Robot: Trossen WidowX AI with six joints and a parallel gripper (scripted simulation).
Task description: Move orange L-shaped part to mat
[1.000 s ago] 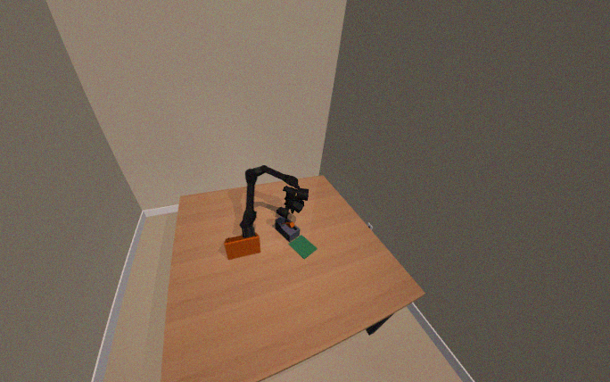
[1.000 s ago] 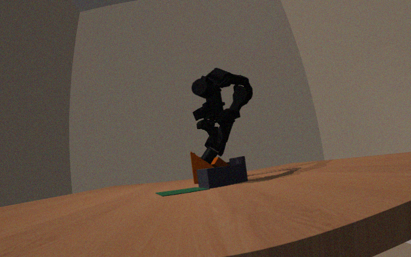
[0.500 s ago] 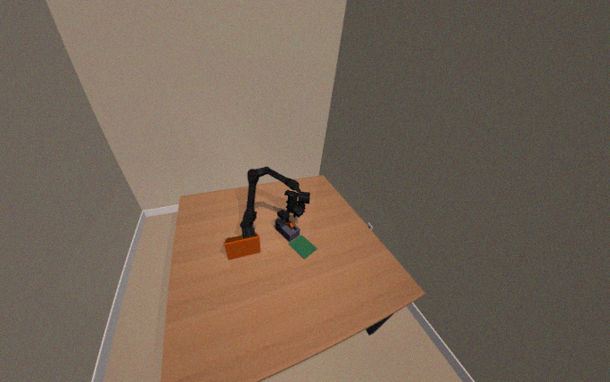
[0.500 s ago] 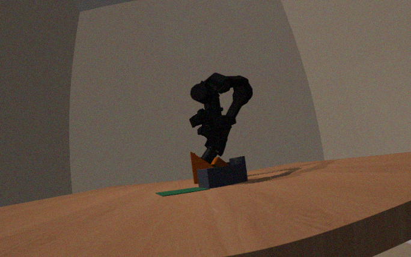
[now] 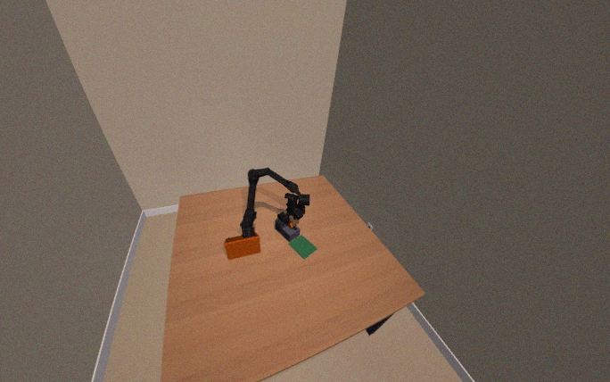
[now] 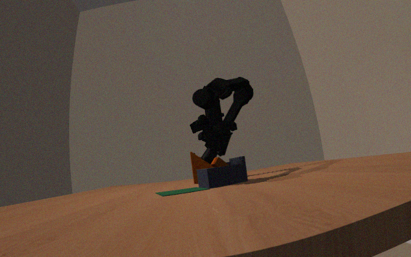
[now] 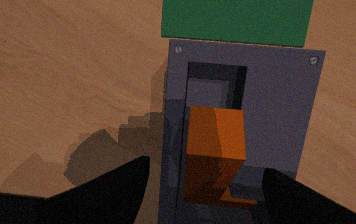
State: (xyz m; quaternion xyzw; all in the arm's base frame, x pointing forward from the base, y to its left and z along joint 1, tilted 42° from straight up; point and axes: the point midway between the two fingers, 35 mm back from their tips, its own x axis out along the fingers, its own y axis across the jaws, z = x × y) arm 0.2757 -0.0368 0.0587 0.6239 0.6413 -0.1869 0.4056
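My gripper tip is now 30 mm past the orange L-shaped part, 30 mm to the right of it and 60 mm above it. Also, from my gripper tip: green mat 20 mm ahead, 140 mm to the right, 120 mm below.
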